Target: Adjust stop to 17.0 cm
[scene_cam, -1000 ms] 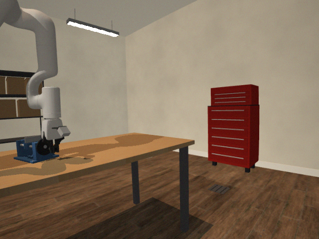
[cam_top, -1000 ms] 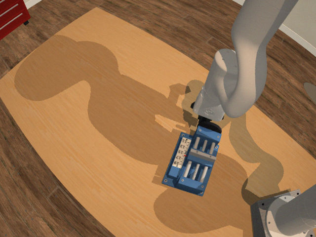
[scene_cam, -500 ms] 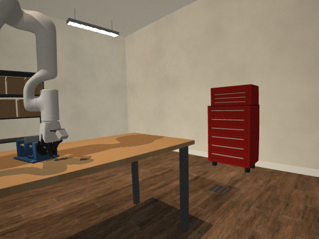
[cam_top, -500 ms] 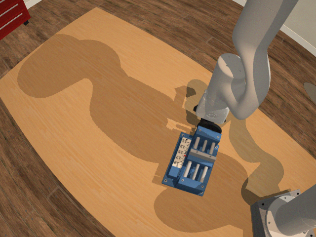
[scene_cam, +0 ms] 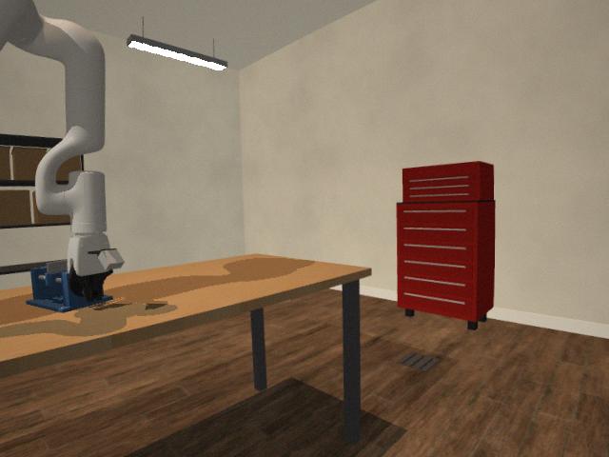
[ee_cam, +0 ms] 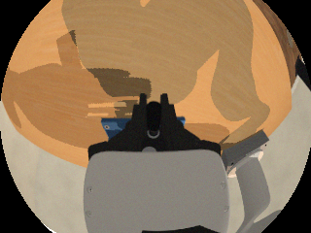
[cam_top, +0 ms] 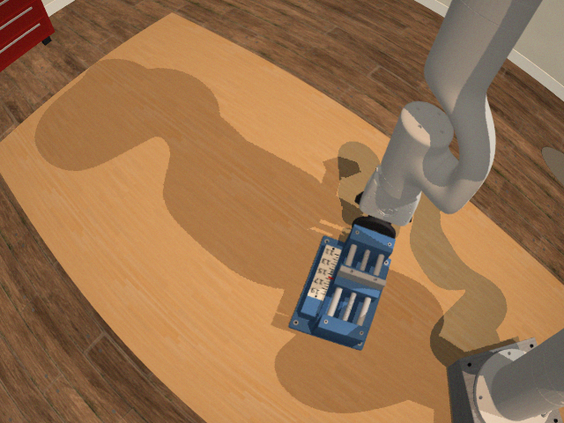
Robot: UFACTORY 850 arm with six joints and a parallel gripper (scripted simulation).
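Right now my hand is 10 mm past the black handwheel, 20 mm to the right of it and 10 mm below it. Round my hand: grey stop bar (50 mm behind, 140 mm to the left, 40 mm above).
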